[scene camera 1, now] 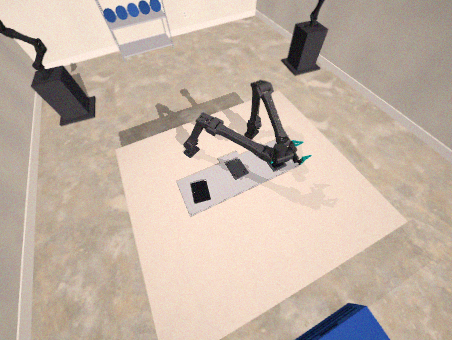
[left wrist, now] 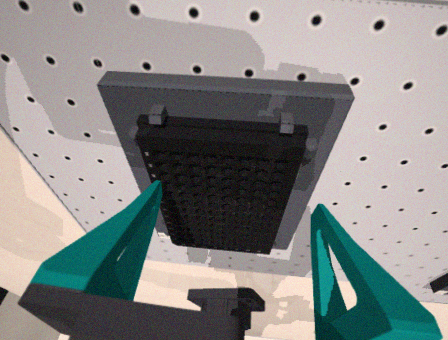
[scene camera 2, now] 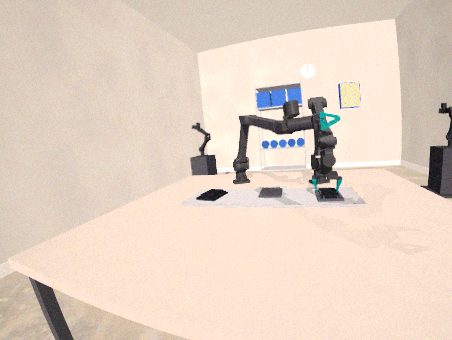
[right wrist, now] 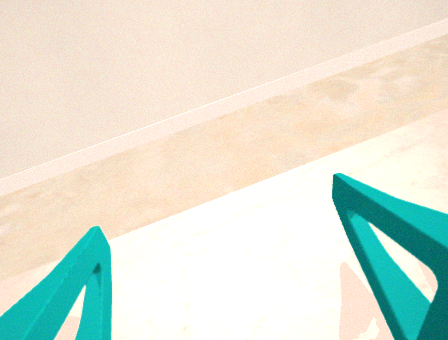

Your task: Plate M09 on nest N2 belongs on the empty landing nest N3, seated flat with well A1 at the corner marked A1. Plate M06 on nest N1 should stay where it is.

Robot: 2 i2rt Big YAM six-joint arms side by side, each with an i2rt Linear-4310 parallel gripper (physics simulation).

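A black well plate point(scene camera 2: 329, 193) point(left wrist: 220, 190) lies in a dark grey nest point(scene camera 2: 329, 199) point(left wrist: 215, 100) at the picture's right end of the board. My left gripper point(scene camera 2: 328, 190) point(left wrist: 238, 198) is open, pointing down, its fingers apart on either side of this plate. The middle nest point(scene camera 1: 236, 168) point(scene camera 2: 270, 192) is grey and bears no plate. Another black plate point(scene camera 1: 200, 191) point(scene camera 2: 212, 195) lies at the board's picture-left end. Plate and nest names are not legible, and no A1 mark shows. My right gripper point(scene camera 1: 306, 151) point(scene camera 2: 338, 119) point(right wrist: 219, 210) is open and empty, high above the table.
The pale perforated board point(scene camera 1: 220, 195) point(scene camera 2: 300, 201) point(left wrist: 400, 55) lies on the cream table point(scene camera 1: 250, 250) point(scene camera 2: 210, 260). The right arm point(scene camera 1: 240, 139) point(scene camera 2: 267, 123) reaches across above the board, close to the left arm. Shelves and two pedestals stand beyond the table.
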